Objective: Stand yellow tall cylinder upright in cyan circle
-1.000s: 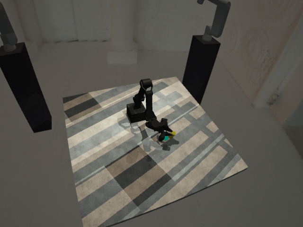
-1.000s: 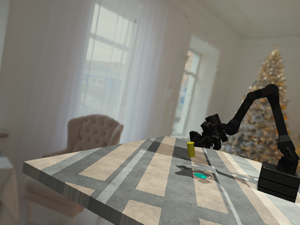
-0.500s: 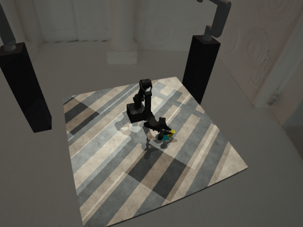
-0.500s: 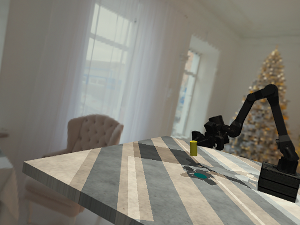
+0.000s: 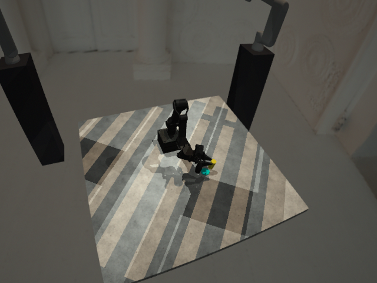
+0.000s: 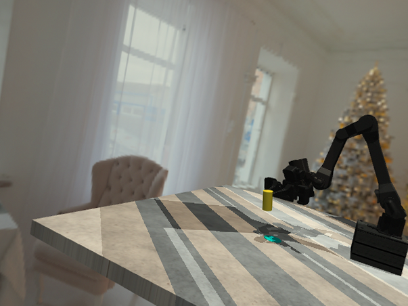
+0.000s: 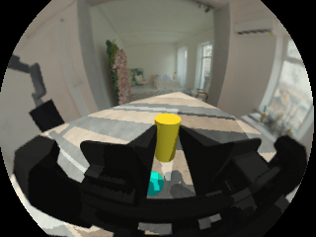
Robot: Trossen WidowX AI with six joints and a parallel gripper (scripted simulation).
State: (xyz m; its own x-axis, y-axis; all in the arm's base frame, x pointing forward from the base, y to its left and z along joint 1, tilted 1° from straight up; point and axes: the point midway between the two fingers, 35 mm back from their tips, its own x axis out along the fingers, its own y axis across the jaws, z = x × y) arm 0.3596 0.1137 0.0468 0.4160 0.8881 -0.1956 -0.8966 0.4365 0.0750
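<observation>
Now: gripper tip 4 cm past the cyan circle, 1 cm to the left of it and 15 cm above it. The rest, counted from my gripper tip: yellow tall cylinder (2 cm below).
</observation>
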